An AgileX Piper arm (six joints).
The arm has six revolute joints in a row. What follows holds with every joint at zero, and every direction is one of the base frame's. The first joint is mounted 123 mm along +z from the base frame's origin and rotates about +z. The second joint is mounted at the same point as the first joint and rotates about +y. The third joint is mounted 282.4 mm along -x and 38.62 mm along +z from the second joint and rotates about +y. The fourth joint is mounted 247.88 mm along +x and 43.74 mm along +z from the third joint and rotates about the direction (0.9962, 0, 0.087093). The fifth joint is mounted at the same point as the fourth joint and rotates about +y. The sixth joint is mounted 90.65 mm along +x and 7.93 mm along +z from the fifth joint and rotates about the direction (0.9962, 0, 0.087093). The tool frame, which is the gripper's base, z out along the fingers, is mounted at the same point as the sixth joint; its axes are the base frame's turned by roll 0, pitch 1.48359 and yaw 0 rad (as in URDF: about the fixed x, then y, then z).
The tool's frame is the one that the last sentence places.
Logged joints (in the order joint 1, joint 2, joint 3, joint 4, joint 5, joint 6), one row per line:
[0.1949 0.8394 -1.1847 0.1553 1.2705 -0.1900]
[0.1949 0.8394 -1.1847 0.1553 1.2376 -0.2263]
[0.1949 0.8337 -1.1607 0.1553 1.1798 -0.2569]
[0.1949 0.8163 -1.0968 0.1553 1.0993 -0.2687]
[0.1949 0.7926 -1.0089 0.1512 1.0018 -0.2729]
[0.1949 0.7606 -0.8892 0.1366 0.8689 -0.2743]
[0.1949 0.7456 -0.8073 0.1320 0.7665 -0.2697]
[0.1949 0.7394 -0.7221 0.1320 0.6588 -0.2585]
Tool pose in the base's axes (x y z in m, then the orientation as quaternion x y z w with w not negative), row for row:
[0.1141 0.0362 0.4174 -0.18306 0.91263 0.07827 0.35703]
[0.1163 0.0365 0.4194 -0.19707 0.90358 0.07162 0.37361]
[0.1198 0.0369 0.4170 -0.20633 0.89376 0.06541 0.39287]
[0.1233 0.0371 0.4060 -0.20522 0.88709 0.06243 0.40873]
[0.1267 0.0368 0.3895 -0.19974 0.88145 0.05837 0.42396]
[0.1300 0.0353 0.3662 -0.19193 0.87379 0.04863 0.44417]
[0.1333 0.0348 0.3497 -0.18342 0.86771 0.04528 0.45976]
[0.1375 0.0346 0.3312 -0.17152 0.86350 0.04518 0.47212]
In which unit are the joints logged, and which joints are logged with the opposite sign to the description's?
The joints are logged in radians. Opposite sign: none.
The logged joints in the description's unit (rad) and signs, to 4 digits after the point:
[0.1949 0.8394 -1.1847 0.1553 1.2705 -0.1900]
[0.1949 0.8394 -1.1847 0.1553 1.2376 -0.2263]
[0.1949 0.8337 -1.1607 0.1553 1.1798 -0.2569]
[0.1949 0.8163 -1.0968 0.1553 1.0993 -0.2687]
[0.1949 0.7926 -1.0089 0.1512 1.0018 -0.2729]
[0.1949 0.7606 -0.8892 0.1366 0.8689 -0.2743]
[0.1949 0.7456 -0.8073 0.1320 0.7665 -0.2697]
[0.1949 0.7394 -0.7221 0.1320 0.6588 -0.2585]

